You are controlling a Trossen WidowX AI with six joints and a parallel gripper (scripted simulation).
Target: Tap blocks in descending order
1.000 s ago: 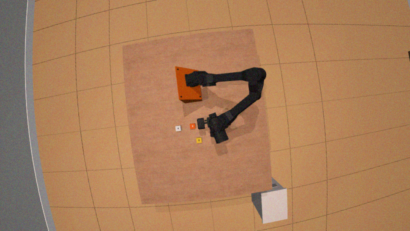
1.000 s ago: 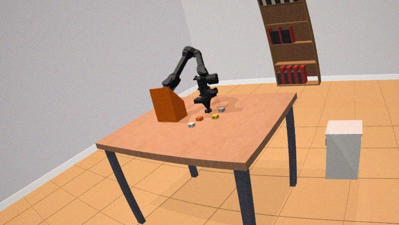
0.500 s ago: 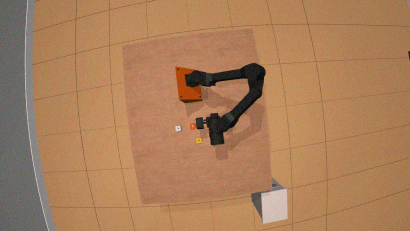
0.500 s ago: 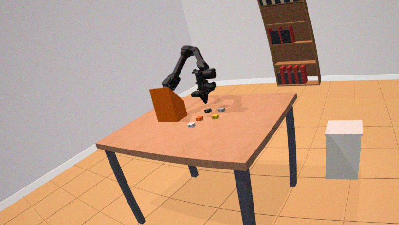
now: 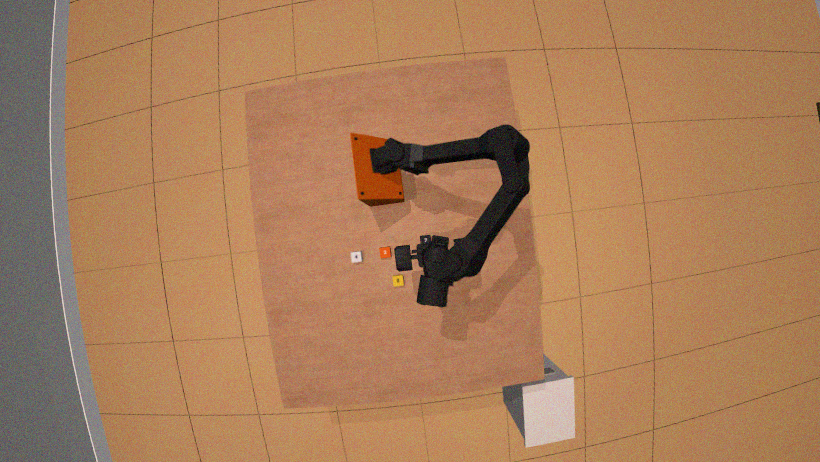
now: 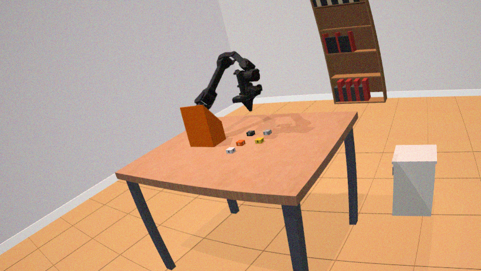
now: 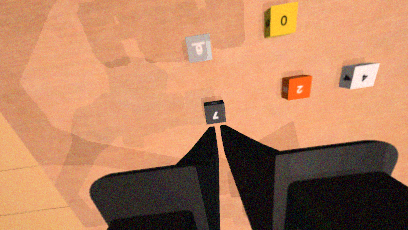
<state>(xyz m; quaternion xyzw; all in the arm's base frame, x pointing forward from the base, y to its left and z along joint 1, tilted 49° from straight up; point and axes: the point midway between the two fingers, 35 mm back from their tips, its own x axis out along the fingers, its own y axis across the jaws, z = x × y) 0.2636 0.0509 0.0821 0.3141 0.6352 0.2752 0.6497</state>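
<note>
Now: gripper tip 70 mm short of the grey block and 120 mm above it. The rest, counted from my gripper tip: black block (30 mm behind, 120 mm below); then orange block (10 mm behind, 130 mm to the right, 120 mm below); then yellow block (80 mm ahead, 110 mm to the right, 120 mm below).
</note>
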